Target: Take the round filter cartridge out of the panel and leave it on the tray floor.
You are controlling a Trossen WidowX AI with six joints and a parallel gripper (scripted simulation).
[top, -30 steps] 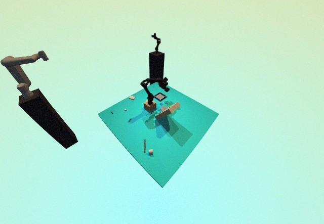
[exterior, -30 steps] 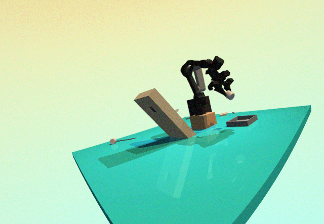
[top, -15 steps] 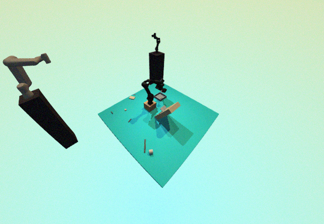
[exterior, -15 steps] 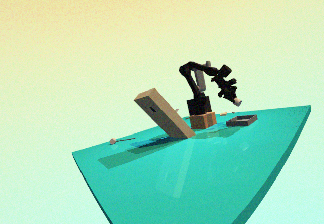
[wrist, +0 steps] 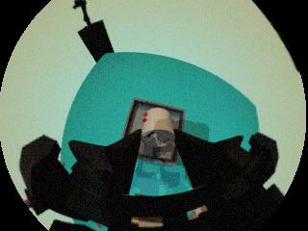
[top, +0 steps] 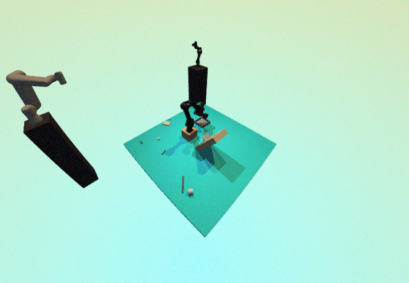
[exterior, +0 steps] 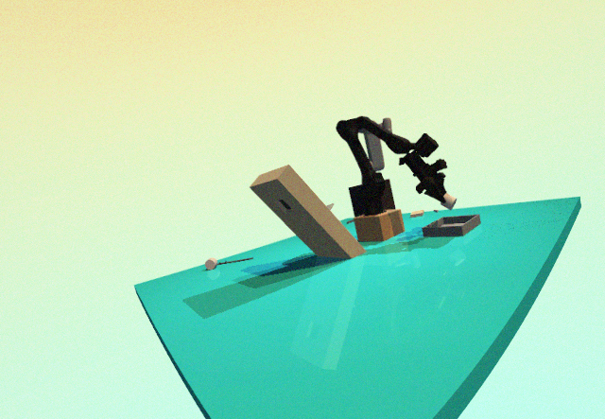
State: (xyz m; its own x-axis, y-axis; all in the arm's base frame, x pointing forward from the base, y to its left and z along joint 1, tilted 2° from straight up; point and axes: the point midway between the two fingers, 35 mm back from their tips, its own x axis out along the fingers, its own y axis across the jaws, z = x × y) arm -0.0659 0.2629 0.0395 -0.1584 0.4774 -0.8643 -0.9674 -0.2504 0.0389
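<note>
Now: the filter cartridge right at my gripper tip. Also, from my gripper tip: dark grey tray (9 cm below); then tan service panel (39 cm ahead, 27 cm to the right, 6 cm above).
</note>
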